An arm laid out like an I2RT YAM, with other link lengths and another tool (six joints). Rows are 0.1 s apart.
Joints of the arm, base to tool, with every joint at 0 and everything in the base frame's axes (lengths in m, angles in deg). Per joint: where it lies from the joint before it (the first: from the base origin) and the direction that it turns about. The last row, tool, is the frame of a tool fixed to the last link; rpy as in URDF.
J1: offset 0 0 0.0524 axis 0 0 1
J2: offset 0.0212 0.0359 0.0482 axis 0 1 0
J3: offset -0.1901 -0.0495 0 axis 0 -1 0
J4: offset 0.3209 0.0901 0.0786 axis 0 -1 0
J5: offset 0.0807 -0.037 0.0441 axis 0 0 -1
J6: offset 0.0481 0 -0.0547 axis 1 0 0
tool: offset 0.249 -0.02 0.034 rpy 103.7 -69.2 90
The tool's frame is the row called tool.
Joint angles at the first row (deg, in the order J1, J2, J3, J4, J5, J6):
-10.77 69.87 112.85 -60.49 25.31 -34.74
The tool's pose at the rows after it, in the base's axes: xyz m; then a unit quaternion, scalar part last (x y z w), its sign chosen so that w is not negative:
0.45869, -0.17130, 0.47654, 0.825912, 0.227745, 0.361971, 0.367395
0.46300, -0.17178, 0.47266, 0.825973, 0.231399, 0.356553, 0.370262
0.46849, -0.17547, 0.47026, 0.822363, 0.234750, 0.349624, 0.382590
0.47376, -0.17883, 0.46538, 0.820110, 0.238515, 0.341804, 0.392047
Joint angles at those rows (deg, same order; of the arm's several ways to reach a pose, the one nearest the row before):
-10.50 70.11 112.76 -60.16 25.33 -34.94
-10.28 70.29 112.02 -59.45 25.74 -35.56
-10.18 69.64 109.53 -56.93 26.70 -37.18
-10.17 69.02 107.07 -54.75 27.42 -38.61

